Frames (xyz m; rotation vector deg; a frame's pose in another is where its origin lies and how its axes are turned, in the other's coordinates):
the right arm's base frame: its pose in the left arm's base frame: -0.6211 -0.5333 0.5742 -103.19 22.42 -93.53
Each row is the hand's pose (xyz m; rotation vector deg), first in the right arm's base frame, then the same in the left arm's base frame.
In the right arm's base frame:
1: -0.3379 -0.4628 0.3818 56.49 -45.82 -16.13
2: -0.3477 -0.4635 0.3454 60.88 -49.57 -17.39
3: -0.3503 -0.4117 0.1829 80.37 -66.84 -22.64
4: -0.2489 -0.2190 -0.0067 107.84 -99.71 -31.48
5: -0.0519 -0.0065 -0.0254 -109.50 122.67 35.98
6: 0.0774 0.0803 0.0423 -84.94 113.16 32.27
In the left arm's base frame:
1: -0.4096 0.1205 0.6175 -87.72 -51.70 -47.80
2: -0.4464 0.1172 0.6103 -85.42 -56.63 -43.51
3: -0.5924 0.0366 0.5742 -73.36 -76.62 -23.11
4: -0.7167 -0.2195 0.5261 -51.54 -102.24 15.06
5: -0.6559 -0.5031 0.5387 -29.04 -117.78 57.68
6: -0.5501 -0.6289 0.5814 -16.11 -122.07 84.56

